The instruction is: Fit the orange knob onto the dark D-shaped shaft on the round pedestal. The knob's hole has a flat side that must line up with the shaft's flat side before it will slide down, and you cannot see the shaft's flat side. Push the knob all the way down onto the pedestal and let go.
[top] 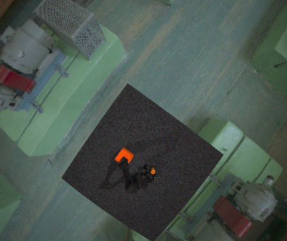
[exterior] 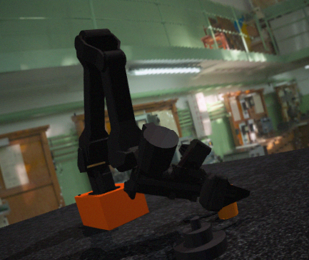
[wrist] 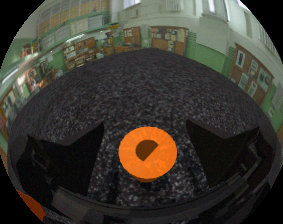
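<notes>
Right now my gripper tip is 3 cm to the left of the orange knob, 2 cm past it and 1 cm above it. The rest, counted from my gripper tip: dark shaft pedestal (17 cm to the right, 2 cm ahead, 1 cm below).
</notes>
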